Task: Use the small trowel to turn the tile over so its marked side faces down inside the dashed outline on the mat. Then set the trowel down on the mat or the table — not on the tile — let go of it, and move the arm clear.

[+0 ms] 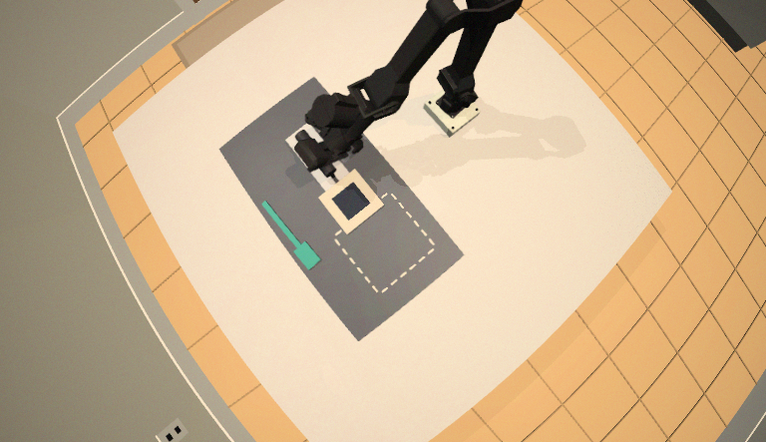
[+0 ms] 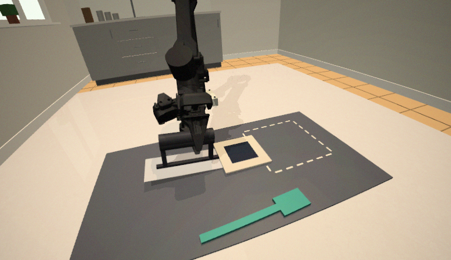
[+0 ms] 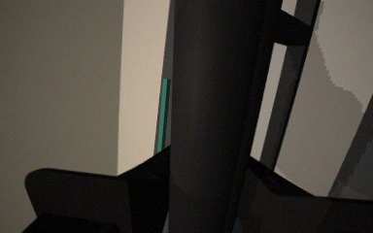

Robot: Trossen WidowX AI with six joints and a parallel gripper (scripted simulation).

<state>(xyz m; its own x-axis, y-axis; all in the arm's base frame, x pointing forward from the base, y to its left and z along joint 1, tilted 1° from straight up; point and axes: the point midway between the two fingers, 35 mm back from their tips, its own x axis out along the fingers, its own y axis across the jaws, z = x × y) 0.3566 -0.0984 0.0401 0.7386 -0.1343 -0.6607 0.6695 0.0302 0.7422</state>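
Right now my gripper tip is 20 mm short of the grey mat, 70 mm to the right of it and 80 mm above it. The rest, counted from my gripper tip: tile: 10 mm behind, 110 mm to the left, 50 mm below; green trowel: 160 mm ahead, 80 mm to the left, 50 mm below.
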